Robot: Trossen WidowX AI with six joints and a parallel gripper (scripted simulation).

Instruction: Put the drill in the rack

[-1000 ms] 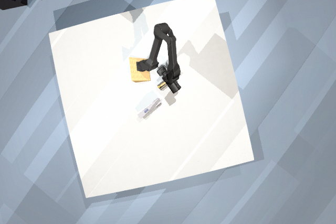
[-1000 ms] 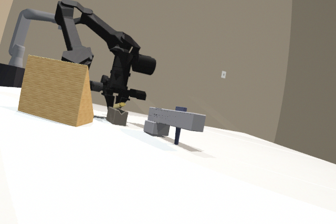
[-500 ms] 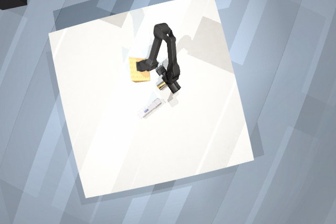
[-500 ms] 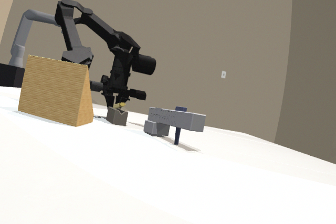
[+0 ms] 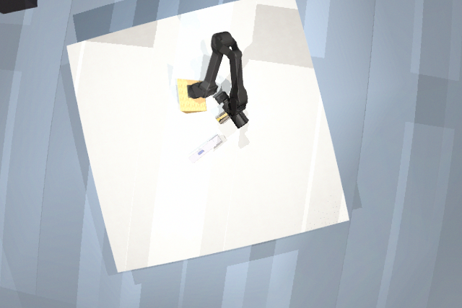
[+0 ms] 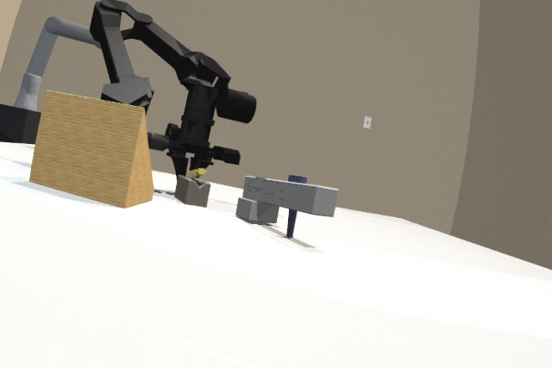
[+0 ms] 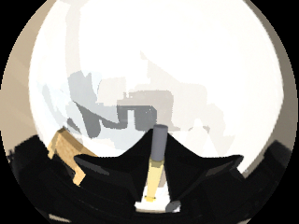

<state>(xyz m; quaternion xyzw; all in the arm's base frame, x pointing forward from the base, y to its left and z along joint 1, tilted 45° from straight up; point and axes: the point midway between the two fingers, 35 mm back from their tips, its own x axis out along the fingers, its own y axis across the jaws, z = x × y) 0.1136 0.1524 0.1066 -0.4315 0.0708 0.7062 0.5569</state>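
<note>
Now: the drill 20 mm ahead of my gripper tip, 30 mm to the right of it and 40 mm above it. The rest, counted from my gripper tip: key (190 mm ahead, 180 mm to the right, 50 mm above); then rack block (30 mm ahead, 50 mm to the right, 10 mm above); then grey housing (180 mm ahead, 150 mm to the right, 40 mm above).
</note>
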